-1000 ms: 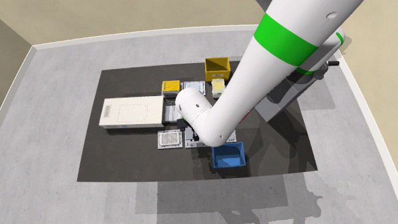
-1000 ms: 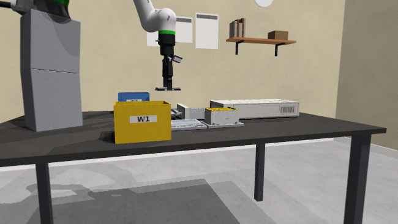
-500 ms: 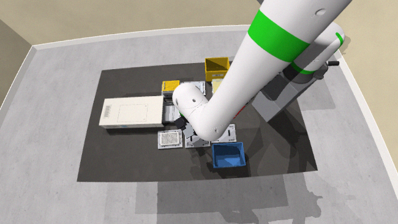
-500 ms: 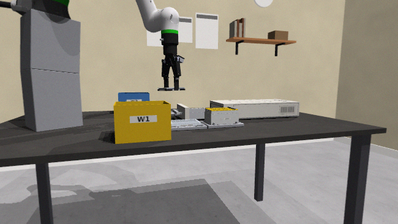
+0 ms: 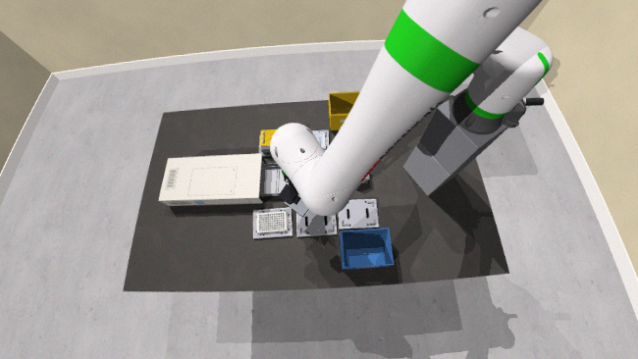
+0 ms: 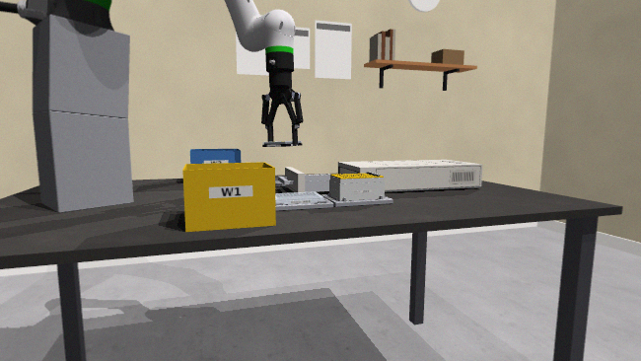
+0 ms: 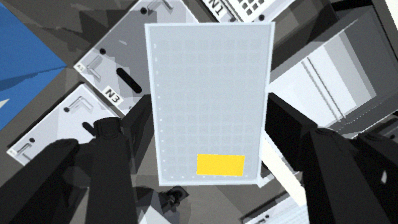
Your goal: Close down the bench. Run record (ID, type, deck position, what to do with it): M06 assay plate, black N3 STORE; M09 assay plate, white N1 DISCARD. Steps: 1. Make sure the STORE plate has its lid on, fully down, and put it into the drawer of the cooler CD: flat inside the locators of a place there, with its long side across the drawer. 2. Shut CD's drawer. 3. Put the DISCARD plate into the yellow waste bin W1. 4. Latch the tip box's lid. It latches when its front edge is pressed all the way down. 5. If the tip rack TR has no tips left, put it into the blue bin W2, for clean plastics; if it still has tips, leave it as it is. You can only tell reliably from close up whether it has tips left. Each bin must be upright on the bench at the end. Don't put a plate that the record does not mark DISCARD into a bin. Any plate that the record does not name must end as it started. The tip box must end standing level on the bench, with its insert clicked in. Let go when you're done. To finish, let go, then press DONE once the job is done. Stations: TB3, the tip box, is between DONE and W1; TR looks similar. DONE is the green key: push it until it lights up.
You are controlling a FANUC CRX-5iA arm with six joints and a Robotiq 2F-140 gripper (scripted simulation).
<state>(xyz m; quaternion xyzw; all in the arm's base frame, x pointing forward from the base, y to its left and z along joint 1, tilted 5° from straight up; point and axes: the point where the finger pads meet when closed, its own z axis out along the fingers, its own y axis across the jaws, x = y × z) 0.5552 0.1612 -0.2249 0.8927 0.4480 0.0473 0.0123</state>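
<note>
Now: hand 110 mm short of the drawer, 120 mm to the left of it and 130 mm above it. Also, from my hand: white assay plate: 140 mm ahead, 70 mm to the left, 150 mm below; done key box: 230 mm behind, 140 mm to the right, 120 mm below; cooler CD: 260 mm ahead, 120 mm to the right, 130 mm below.
</note>
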